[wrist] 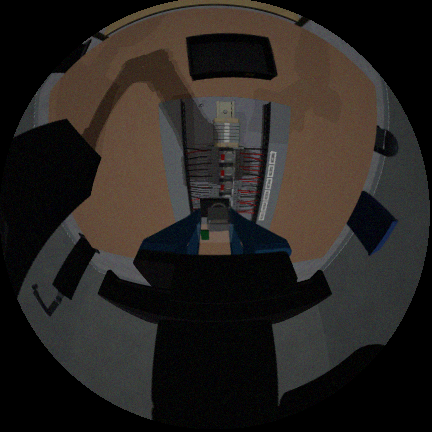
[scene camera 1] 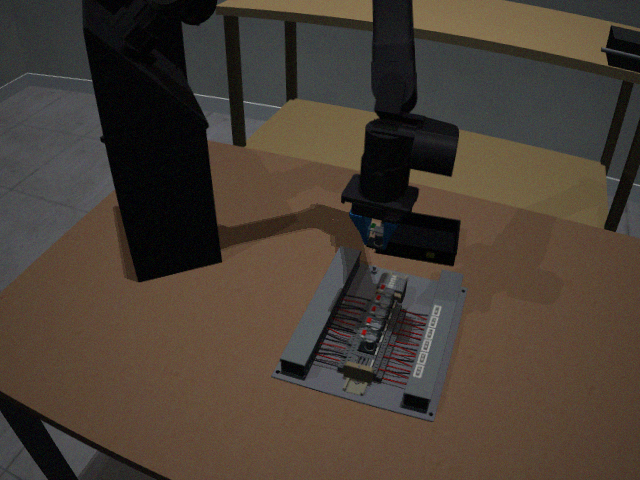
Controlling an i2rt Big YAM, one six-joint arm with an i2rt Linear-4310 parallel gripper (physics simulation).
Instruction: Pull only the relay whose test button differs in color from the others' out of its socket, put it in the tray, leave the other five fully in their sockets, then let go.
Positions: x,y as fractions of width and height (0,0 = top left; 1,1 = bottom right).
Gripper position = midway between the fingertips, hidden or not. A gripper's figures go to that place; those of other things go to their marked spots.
Scene:
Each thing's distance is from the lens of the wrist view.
my gripper (wrist: 0.50,0.49): 0.13 m
grey panel (wrist: 0.46,0.28): 0.29 m

